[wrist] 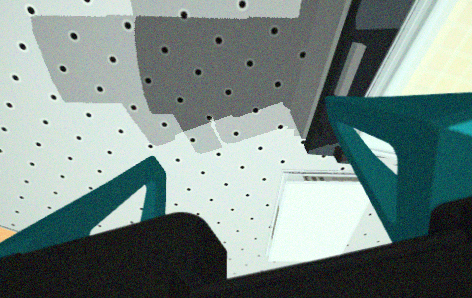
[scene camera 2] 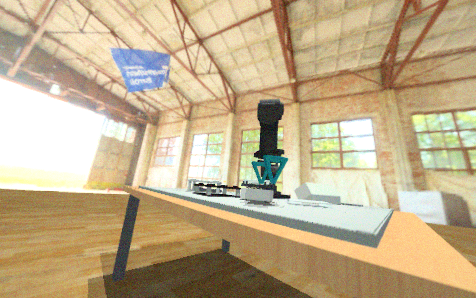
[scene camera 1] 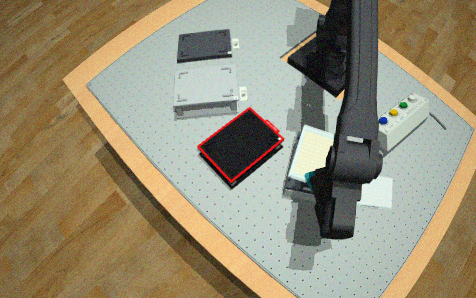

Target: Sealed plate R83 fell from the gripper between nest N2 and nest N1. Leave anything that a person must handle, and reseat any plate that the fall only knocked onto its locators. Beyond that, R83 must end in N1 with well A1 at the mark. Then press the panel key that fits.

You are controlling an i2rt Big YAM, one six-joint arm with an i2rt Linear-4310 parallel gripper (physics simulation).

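Frame: origin at the arm's base, x right, y up, z back, level; millimetres.
Where they show: gripper, fingertip midpoint: point(wrist: 237, 138) point(scene camera 2: 266, 183) point(scene camera 1: 321, 212); arm's base, origin of the base link: point(scene camera 1: 329, 61).
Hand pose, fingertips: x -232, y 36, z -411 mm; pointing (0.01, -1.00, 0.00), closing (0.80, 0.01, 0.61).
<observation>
Each offset is from my fingertips to the centre of the thing. "*": to the spot under its first point.
A white flat plate @[dx -74, dy -51, dz +141 mm] point(scene camera 1: 380, 192) point(wrist: 312, 220) lies on the pegboard table; its dark edge label is too blurred to read. A pale plate with yellow wells @[dx +92, dy +14, dz +93 mm] point(scene camera 1: 311, 154) point(wrist: 447, 55) rests on a dark-topped nest @[* dx +72, dy -5, dz +12 mm] point(scene camera 1: 299, 190) point(wrist: 325, 100); the arm hides part of it, and its seating is unclear. A black plate with a red rim @[dx +249, dy -35, dz +26 mm] point(scene camera 1: 240, 145) sits turned on a dark base. A grey nest @[dx +423, dy -25, dz +91 mm] point(scene camera 1: 206, 82) and a low dark nest @[dx +569, dy -46, dz +230 mm] point(scene camera 1: 205, 45) hold no plate. My gripper point(scene camera 2: 268, 181) point(wrist: 237, 138) is open and empty above the table, its right finger beside the yellow-well plate in the wrist view.
A key panel @[dx -47, dy -16, dz +366 mm] point(scene camera 1: 407, 122) with blue, yellow, green and white keys stands at the right, partly behind the arm. Its cable runs to the right. Small white marker tags @[* dx +354, dy -56, dz +159 mm] point(scene camera 1: 243, 93) @[* dx +501, dy -56, dz +298 mm] point(scene camera 1: 235, 43) stand beside the grey and low dark nests. The table has a wooden rim @[* dx +509, dy -70, dz -148 mm] point(scene camera 1: 125, 142).
</observation>
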